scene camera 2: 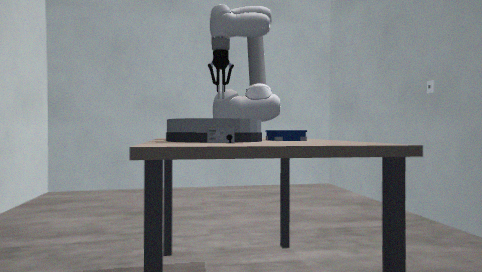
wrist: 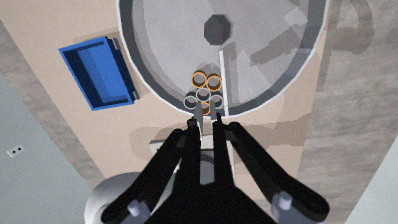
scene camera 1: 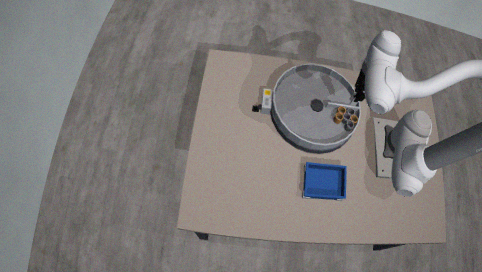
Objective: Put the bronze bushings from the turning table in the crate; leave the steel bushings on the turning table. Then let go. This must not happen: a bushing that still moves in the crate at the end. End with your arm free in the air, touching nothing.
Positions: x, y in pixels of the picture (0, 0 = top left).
Scene:
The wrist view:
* gripper: 206, 108
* blue crate: 90, 63
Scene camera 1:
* blue crate: 324, 181

